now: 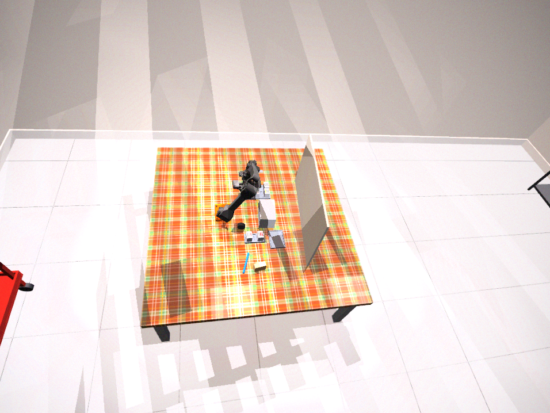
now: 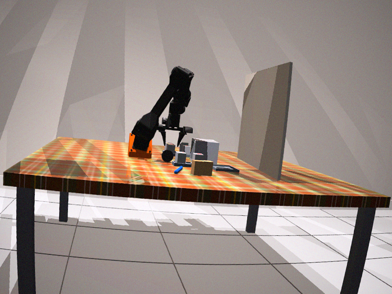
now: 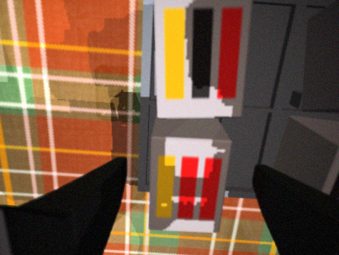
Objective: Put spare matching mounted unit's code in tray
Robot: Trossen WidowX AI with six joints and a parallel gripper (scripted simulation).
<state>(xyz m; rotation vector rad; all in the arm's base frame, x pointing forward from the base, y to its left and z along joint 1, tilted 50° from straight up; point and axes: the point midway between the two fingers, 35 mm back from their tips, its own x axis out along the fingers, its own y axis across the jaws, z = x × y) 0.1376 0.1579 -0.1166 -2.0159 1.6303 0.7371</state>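
Now: gripper tip 210 mm short of the flat blue-grey tray, 340 mm to the left of it and 40 mm above it. Round my gripper tip: grey rack 70 mm ahead, 30 mm to the left, 30 mm below; then mounted unit 140 mm ahead, 170 mm to the right, 10 mm above; then black tape roll 20 mm behind, 270 mm to the right, 20 mm below.
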